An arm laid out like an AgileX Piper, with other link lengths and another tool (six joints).
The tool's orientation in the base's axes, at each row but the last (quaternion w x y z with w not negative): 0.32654 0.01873 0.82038 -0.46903; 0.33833 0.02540 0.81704 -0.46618; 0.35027 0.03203 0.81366 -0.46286; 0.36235 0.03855 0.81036 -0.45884
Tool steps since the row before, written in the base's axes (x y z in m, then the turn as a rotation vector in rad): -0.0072 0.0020 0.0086 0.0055 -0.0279 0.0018; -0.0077 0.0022 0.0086 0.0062 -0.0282 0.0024; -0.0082 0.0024 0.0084 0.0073 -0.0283 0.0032; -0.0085 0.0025 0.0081 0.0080 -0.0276 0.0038
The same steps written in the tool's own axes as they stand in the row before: 0.0003 -0.0078 -0.0083 0.0024 -0.0151 0.0240; 0.0004 -0.0079 -0.0087 0.0016 -0.0155 0.0244; 0.0005 -0.0079 -0.0090 0.0003 -0.0157 0.0249; 0.0005 -0.0077 -0.0092 -0.0008 -0.0155 0.0245
